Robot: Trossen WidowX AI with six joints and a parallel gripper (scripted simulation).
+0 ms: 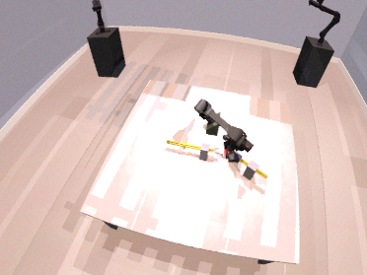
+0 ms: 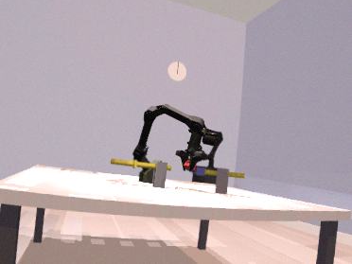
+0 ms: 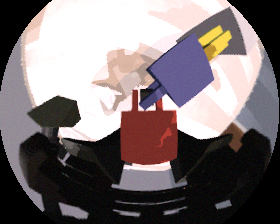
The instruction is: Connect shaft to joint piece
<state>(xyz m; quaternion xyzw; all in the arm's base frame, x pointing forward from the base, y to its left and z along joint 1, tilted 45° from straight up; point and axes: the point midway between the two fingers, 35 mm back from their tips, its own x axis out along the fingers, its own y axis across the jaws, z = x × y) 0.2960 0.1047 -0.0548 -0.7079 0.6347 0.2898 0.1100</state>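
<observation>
Now: gripper tip 10 mm past the red square joint piece, 20 mm to the right of it and 30 mm below it.
</observation>
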